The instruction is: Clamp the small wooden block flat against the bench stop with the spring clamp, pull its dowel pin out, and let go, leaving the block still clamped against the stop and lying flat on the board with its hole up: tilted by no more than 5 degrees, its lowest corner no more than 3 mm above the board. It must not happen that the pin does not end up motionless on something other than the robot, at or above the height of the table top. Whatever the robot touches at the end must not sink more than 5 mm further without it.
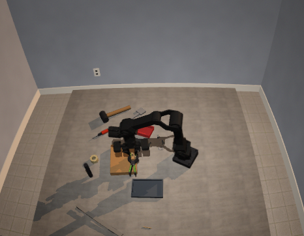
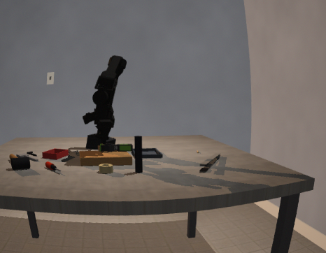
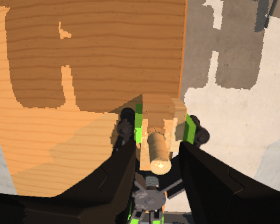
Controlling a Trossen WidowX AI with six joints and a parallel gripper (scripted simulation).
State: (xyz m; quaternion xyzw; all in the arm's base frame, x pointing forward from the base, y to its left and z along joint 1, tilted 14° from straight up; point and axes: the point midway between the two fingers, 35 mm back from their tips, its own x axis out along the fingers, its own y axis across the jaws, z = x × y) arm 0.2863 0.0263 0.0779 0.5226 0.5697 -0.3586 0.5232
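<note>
Right now my hand is 40 mm above the dowel pin. Round my hand: wooden board: 60 mm ahead, 10 mm to the left, 80 mm below; bench stop: 10 mm behind, 10 mm to the right, 50 mm below; small wooden block: 60 mm below.
</note>
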